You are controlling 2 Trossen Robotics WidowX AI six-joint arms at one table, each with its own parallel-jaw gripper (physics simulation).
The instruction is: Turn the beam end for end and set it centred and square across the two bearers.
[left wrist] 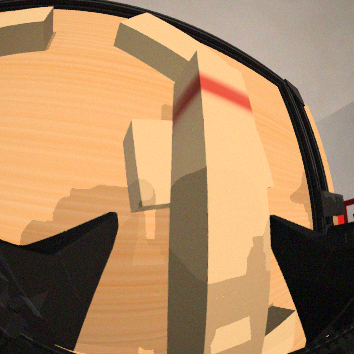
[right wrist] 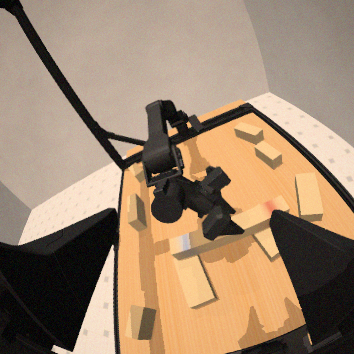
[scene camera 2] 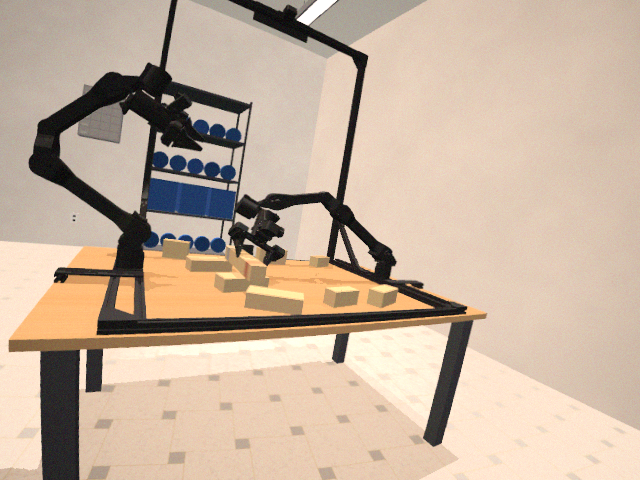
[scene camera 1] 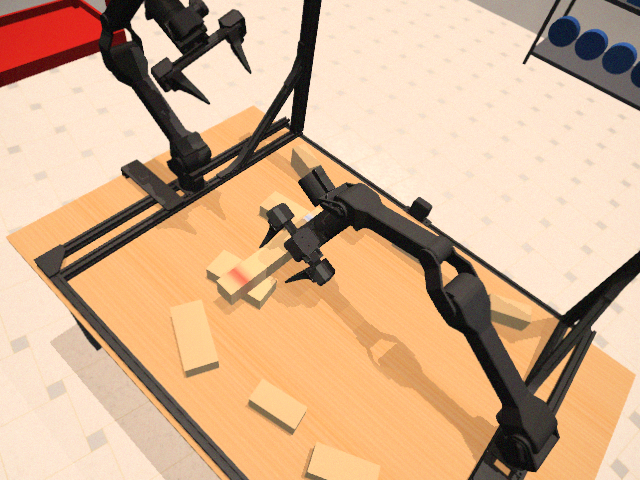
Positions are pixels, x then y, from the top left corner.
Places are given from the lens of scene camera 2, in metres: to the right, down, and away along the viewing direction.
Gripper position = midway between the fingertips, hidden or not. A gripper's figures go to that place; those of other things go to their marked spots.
my left gripper [scene camera 2: 250,264]: -0.21, 0.07, 0.94
my right gripper [scene camera 2: 203,145]: -0.33, -0.27, 0.86
beam [scene camera 2: 253,270]: -0.18, 0.08, 0.82
